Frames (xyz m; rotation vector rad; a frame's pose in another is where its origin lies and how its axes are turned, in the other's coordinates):
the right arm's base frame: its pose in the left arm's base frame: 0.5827 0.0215 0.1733 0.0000 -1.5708 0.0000
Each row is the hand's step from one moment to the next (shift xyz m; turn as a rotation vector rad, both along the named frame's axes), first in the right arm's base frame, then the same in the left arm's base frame.
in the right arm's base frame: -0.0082 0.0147 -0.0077 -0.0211 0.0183 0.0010
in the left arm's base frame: 0.0077 0.0147 -0.0082 -0.0010 0.0183 -0.0211
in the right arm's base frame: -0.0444 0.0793 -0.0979 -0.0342 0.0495 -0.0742
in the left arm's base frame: 0.0979 0.0793 -0.0444 0.0742 0.0495 -0.0342
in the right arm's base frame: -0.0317 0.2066 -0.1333 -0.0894 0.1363 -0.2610
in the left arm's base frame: 0.1333 0.2066 -0.0317 0.2610 0.1363 -0.0894
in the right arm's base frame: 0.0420 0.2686 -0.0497 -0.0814 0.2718 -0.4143
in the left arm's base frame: 0.0497 0.2686 0.0420 0.4143 0.2718 -0.0814
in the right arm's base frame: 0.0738 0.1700 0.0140 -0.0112 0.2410 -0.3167
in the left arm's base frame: -0.0140 0.1700 0.0738 0.3167 0.2410 -0.0112
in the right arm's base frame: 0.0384 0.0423 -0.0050 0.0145 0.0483 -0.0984
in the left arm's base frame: 0.0050 0.0423 0.0384 0.0984 0.0483 0.0145
